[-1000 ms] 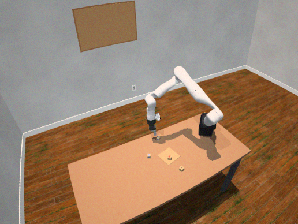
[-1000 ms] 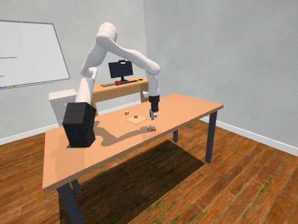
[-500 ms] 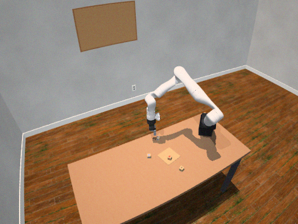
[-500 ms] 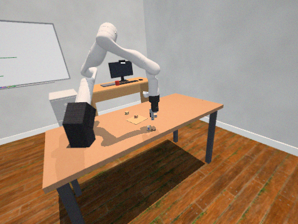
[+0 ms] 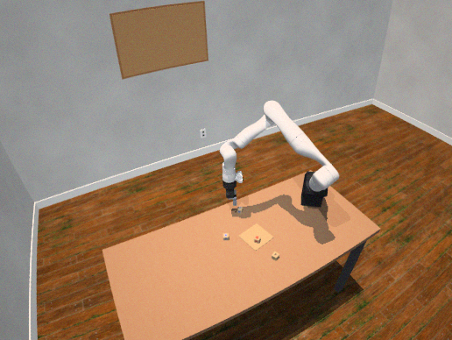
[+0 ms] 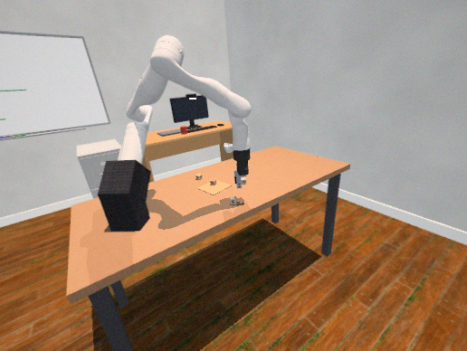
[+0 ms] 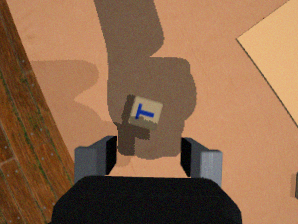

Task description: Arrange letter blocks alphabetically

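Right now the block is 260 mm to the left of my hand and 90 mm below it. Round my hand: pale square mat (230 mm to the left, 100 mm below, 10 mm behind).
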